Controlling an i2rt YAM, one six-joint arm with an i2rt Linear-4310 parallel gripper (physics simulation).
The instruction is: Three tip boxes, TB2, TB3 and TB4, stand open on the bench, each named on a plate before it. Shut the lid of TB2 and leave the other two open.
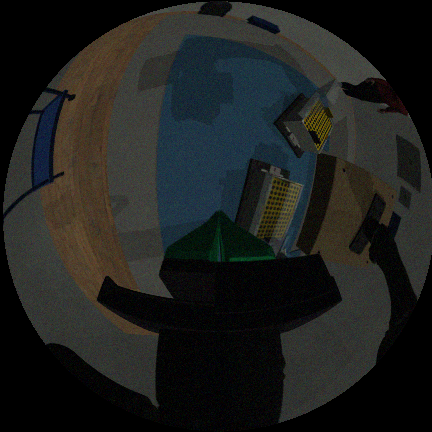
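Pixels of known places: gripper, fingertip midpoint: [218, 216]; arm's base, origin of the base link: [368, 224].
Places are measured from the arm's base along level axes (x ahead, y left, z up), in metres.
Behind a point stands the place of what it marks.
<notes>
My gripper [218, 216] @[x 0.458, y 0.066, z -0.070 m] is shut and empty, its two green fingers pressed together at the lower middle. One tip box [278, 209] @[x 0.404, y 0.045, z -0.057 m] with yellow rack holes stands just right of and beyond the fingertips; its lid's position is hard to make out. Another tip box [317, 125] @[x 0.271, y -0.137, z -0.136 m] stands farther away at the upper right, turned at an angle, with a clear lid [331, 92] @[x 0.358, y -0.151, z -0.050 m] raised at its far side. Part of something pale and clear shows at the right finger's edge; the gripper hides the rest. The lettering on the name plates is too dark and small to read, so I cannot tell which box is TB2.
The boxes stand on a blue mat [195, 150] @[x 0.471, y 0.011, z -0.193 m]. A tan board [335, 220] @[x 0.096, y 0.044, z -0.099 m] with a dark clamp-like part [368, 223] @[x 0.043, y -0.002, z 0.002 m] lies to the right, with a dark arm [395, 270] beside it. A wooden strip [82, 165] runs along the left, and a blue framed object [46, 142] stands beyond it.
</notes>
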